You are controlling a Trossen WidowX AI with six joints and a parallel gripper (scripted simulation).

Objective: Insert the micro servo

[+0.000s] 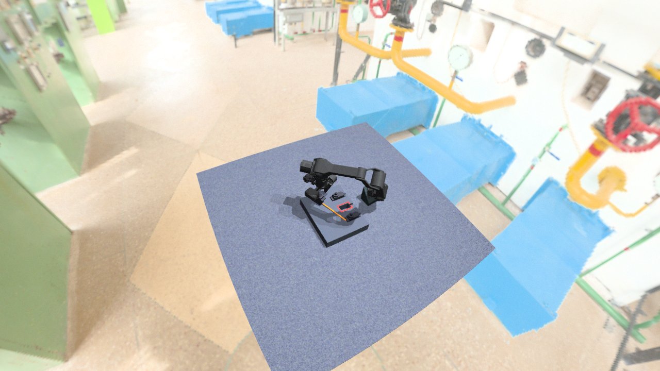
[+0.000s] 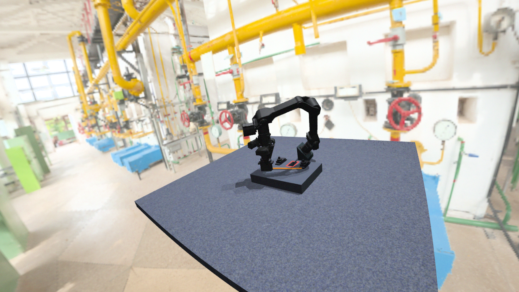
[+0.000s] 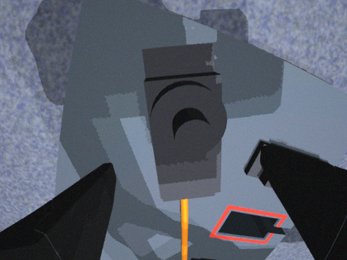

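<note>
Now: the deck 80 mm to the left of my gripper tip and 70 mm below it.
</note>
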